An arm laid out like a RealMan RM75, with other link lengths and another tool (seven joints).
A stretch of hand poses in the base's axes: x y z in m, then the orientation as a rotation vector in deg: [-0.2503 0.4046 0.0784 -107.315 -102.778 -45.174]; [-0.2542 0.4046 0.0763 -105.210 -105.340 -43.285]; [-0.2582 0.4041 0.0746 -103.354 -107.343 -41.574]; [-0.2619 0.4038 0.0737 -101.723 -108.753 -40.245]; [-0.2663 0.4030 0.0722 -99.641 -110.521 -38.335]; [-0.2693 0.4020 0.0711 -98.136 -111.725 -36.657]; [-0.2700 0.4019 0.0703 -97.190 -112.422 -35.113]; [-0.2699 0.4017 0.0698 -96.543 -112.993 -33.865]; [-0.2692 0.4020 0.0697 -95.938 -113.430 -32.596]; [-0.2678 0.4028 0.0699 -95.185 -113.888 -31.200]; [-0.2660 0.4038 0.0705 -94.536 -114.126 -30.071]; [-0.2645 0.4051 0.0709 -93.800 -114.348 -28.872]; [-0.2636 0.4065 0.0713 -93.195 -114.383 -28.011]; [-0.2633 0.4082 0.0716 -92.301 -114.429 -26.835]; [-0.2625 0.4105 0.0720 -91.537 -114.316 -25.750]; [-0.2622 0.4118 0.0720 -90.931 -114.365 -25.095]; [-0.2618 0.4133 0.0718 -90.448 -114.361 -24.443]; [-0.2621 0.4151 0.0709 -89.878 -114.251 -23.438]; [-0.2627 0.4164 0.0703 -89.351 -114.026 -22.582]
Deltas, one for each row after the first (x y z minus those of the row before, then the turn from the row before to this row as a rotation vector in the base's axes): [-0.0039 0.0000 -0.0021 -0.929 0.240 2.586]; [-0.0040 -0.0005 -0.0017 -0.729 0.338 2.197]; [-0.0037 -0.0003 -0.0009 -0.409 0.356 1.778]; [-0.0044 -0.0008 -0.0015 -0.617 0.570 2.303]; [-0.0030 -0.0010 -0.0011 -0.544 0.610 1.704]; [-0.0007 -0.0001 -0.0008 -0.515 0.699 1.158]; [0.0001 -0.0002 -0.0005 -0.491 0.525 0.862]; [0.0007 0.0003 -0.0001 -0.457 0.604 0.797]; [0.0014 0.0008 0.0002 -0.457 0.691 0.926]; [0.0018 0.0010 0.0006 -0.287 0.647 0.733]; [0.0015 0.0013 0.0004 -0.273 0.713 0.799]; [0.0009 0.0014 0.0004 -0.099 0.609 0.583]; [0.0003 0.0017 0.0003 -0.108 0.846 0.842]; [0.0008 0.0023 0.0004 -0.059 0.865 0.689]; [0.0003 0.0013 0.0000 -0.025 0.478 0.548]; [0.0004 0.0015 -0.0002 -0.062 0.479 0.453]; [-0.0003 0.0018 -0.0009 -0.137 0.762 0.554]; [-0.0006 0.0013 -0.0006 -0.037 0.748 0.455]
